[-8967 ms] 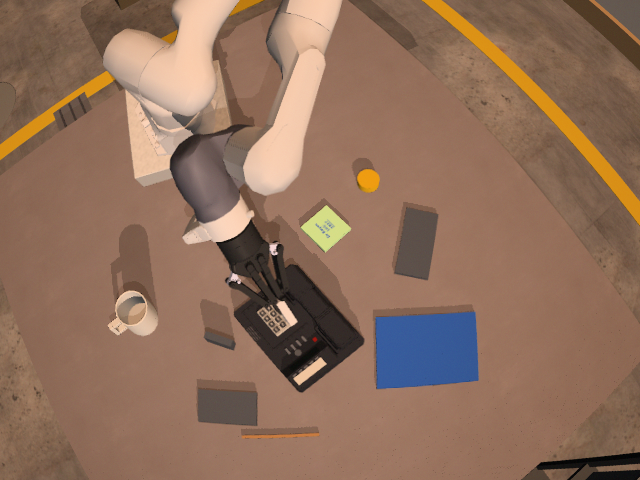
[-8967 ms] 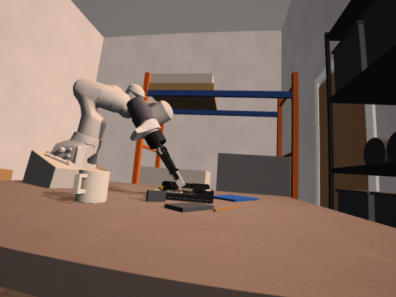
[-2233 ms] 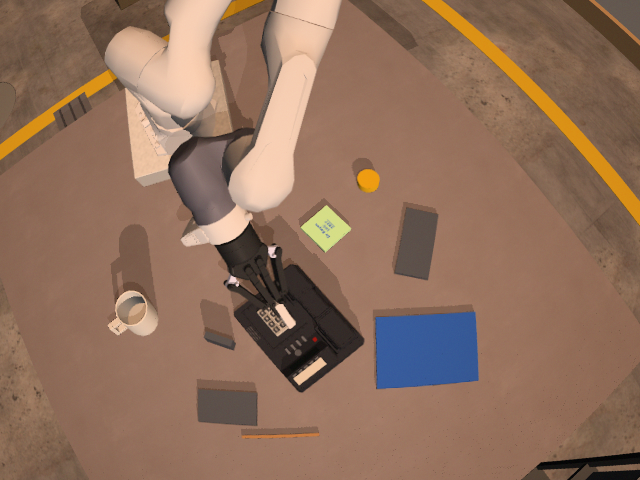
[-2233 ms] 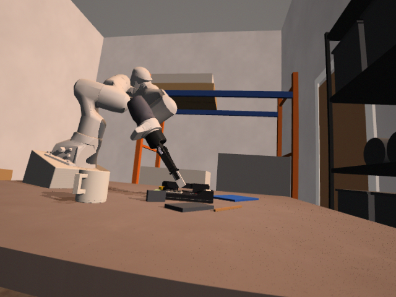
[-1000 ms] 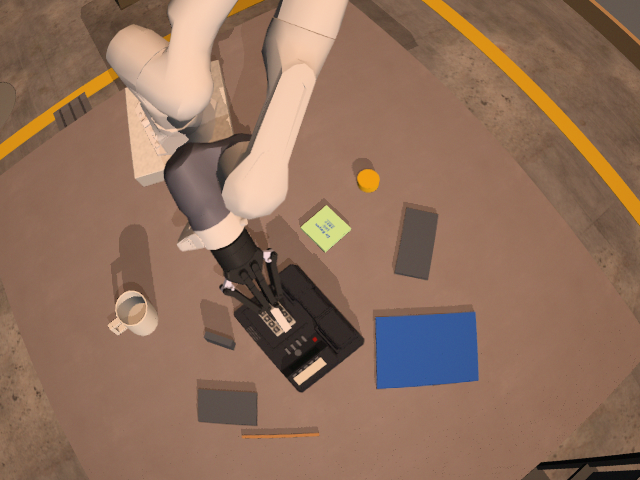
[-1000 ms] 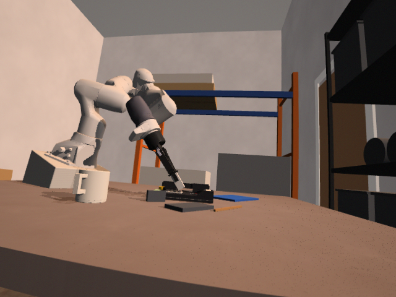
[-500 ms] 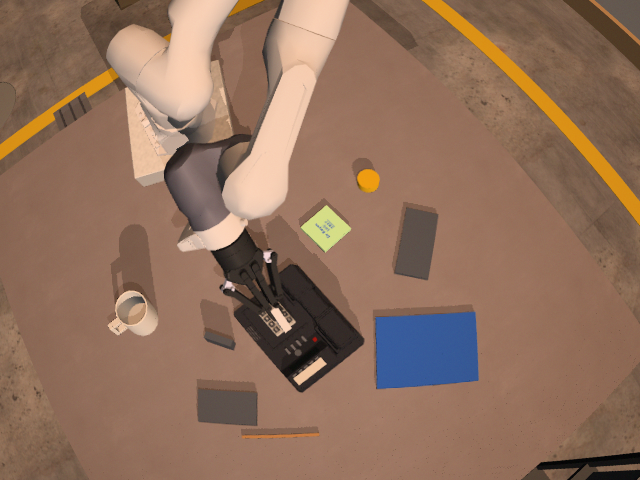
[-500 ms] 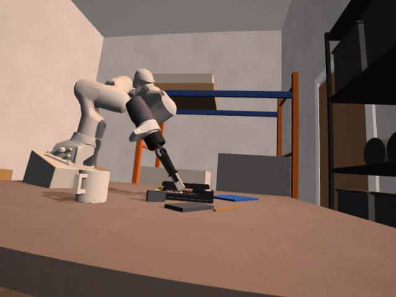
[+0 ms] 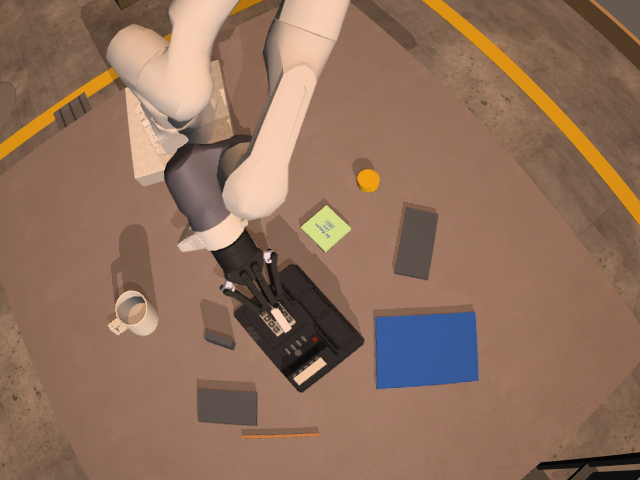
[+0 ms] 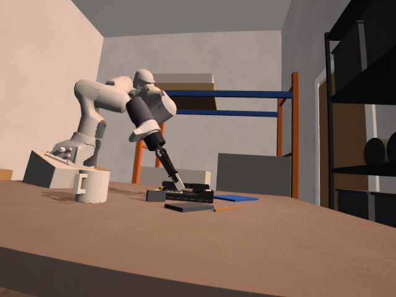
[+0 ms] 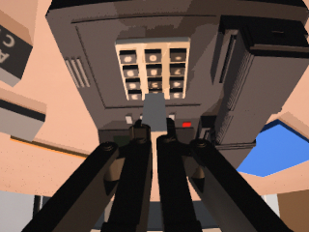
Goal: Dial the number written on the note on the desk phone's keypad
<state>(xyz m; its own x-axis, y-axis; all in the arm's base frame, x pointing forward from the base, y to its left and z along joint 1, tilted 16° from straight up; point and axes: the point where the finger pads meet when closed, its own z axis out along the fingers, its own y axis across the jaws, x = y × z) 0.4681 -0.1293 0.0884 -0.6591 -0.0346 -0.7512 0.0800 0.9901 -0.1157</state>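
Right now the handset is 7 cm to the left of my hand, 3 cm ahead of it and 2 cm below it. Also, from my hand: pencil (18 cm ahead, 17 cm to the right, 6 cm below); grey block (12 cm to the right, 6 cm behind, 5 cm below); note (22 cm to the left, 9 cm behind, 6 cm below).
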